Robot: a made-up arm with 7 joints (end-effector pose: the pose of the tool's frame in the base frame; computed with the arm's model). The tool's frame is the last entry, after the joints.
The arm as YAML. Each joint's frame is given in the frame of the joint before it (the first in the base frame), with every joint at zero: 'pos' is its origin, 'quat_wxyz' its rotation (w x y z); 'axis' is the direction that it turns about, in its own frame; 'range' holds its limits. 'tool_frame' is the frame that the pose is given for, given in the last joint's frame.
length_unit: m
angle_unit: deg
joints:
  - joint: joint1
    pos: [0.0, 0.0, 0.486]
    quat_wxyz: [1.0, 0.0, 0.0, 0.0]
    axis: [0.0, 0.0, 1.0]
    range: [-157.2, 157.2]
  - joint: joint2
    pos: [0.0, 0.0, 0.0]
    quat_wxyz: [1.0, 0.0, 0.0, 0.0]
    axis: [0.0, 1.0, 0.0]
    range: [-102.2, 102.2]
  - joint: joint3
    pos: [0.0, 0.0, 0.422]
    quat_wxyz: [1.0, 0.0, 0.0, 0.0]
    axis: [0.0, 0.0, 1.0]
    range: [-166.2, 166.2]
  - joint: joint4
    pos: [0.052, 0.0, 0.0]
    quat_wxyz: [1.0, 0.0, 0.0, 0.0]
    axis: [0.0, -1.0, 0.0]
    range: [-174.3, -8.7]
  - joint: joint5
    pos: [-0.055, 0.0, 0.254]
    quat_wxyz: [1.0, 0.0, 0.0, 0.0]
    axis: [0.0, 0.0, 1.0]
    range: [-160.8, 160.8]
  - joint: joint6
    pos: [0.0, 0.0, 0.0]
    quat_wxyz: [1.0, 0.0, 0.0, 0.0]
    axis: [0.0, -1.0, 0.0]
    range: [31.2, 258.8]
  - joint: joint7
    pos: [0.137, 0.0, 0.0]
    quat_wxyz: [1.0, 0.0, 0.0, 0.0]
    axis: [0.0, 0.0, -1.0]
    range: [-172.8, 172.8]
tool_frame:
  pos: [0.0, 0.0, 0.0]
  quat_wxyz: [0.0, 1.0, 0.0, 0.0]
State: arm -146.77 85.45 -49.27 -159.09 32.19 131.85 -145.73
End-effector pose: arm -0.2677 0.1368 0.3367 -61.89 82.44 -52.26
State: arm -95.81 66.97 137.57 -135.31 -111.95 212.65 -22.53
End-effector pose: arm 0.0272 -0.1997 0.7978 -10.48 97.06 135.61
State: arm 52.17 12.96 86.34 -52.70 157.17 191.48 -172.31
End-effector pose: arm -0.1024 0.3086 0.9623 -30.89 -60.61 -45.03
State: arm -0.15 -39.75 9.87 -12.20 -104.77 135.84 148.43
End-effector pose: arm -0.4314 0.1113 1.1283 53.82 27.23 -106.92
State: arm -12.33 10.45 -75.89 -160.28 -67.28 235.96 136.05
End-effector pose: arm 0.1309 -0.1887 0.7787 -40.72 128.66 -54.61
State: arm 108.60 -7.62 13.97 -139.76 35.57 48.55 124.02
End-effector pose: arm -0.1823 0.1782 0.6552 91.28 -2.86 13.13
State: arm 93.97 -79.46 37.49 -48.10 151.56 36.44 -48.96
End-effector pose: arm -0.1130 -0.7326 0.7496 -149.57 77.16 -27.22
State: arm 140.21 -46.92 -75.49 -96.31 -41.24 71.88 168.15
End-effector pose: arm 0.4577 0.1778 0.8210 104.83 -130.60 2.58
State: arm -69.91 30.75 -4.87 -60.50 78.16 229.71 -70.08
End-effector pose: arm 0.0462 -0.4140 0.8960 33.82 -76.79 55.20
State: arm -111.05 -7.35 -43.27 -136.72 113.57 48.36 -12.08
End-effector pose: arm -0.2796 -0.2031 0.7505 -19.51 48.88 -113.24
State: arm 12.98 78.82 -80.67 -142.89 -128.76 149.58 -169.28
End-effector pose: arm 0.2183 -0.1693 0.3895 61.88 -54.11 34.86
